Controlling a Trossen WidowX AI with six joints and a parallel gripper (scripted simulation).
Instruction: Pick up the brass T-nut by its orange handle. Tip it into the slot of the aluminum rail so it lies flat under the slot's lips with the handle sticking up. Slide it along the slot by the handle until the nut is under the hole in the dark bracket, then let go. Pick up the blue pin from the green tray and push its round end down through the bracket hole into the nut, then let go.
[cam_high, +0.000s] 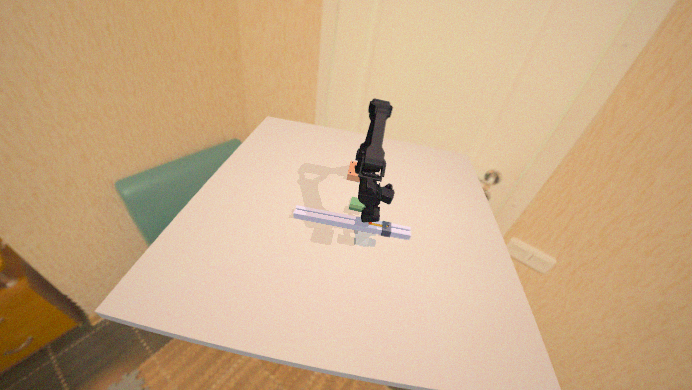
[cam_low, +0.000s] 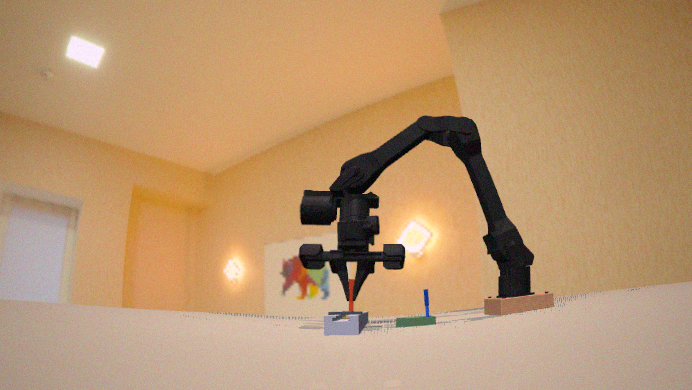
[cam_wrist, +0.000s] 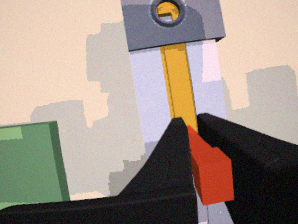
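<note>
Right now my gripper tip is 13 cm past the blue pin, 2 cm to the right of it and 3 cm above it. Also, from my gripper tip: green tray: 13 cm behind, 5 cm below.
</note>
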